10 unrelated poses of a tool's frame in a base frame.
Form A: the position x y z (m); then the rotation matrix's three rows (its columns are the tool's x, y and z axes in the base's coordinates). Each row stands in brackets.
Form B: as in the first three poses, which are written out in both.
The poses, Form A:
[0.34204 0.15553 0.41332], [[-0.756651 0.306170 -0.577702], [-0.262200 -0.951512 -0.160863], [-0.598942 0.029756 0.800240]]
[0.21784 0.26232 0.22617], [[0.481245 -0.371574 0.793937], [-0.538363 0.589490 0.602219], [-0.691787 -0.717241 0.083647]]
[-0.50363 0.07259 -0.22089], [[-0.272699 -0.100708 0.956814], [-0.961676 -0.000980 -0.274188], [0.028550 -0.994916 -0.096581]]
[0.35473 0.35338 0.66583], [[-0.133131 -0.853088 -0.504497], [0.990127 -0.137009 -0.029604], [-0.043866 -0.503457 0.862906]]
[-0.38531 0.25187 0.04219], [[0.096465 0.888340 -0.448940], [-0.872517 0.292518 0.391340], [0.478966 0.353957 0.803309]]
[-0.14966 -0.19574 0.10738], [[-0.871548 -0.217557 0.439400], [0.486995 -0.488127 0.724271], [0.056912 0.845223 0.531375]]
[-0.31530 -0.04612 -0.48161], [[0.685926 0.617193 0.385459], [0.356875 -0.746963 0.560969], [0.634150 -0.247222 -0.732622]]
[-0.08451 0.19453 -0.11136], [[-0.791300 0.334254 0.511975], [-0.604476 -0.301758 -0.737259], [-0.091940 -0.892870 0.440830]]
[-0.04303 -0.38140 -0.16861], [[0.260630 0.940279 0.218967], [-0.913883 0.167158 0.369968], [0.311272 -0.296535 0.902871]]
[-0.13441 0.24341 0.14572], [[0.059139 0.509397 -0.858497], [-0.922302 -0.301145 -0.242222], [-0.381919 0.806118 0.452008]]
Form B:
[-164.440 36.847 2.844 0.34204 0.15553 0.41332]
[37.181 85.202 -46.035 0.21784 0.26232 0.22617]
[-15.990 95.542 -91.644 -0.50363 0.07259 -0.22089]
[-176.642 30.356 -85.020 0.35473 0.35338 0.66583]
[138.921 36.553 143.536 -0.38531 0.25187 0.04219]
[58.756 57.902 93.852 -0.14966 -0.19574 0.10738]
[55.506 137.107 -158.702 -0.31530 -0.04612 -0.48161]
[-55.223 63.843 -84.121 -0.08451 0.19453 -0.11136]
[59.381 25.462 -136.389 -0.04303 -0.38140 -0.16861]
[-164.244 63.127 64.650 -0.13441 0.24341 0.14572]

